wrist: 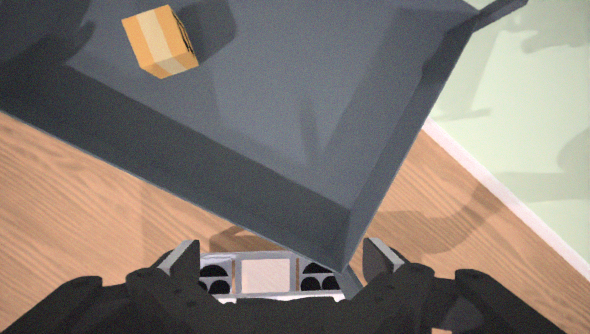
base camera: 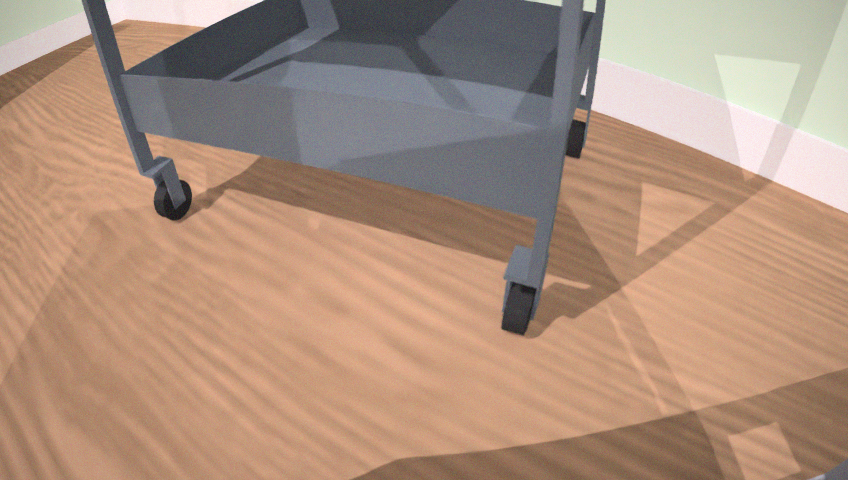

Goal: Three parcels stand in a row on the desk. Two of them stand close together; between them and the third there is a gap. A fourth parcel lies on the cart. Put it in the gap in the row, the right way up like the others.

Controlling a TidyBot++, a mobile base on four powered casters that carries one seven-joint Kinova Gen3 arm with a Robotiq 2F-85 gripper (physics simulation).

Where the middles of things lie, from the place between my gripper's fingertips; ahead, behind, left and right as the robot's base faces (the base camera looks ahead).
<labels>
Right now the orange parcel [wrist: 160, 42] is 170 mm ahead of my hand, 120 mm to the left of it and 200 mm below it.
</labels>
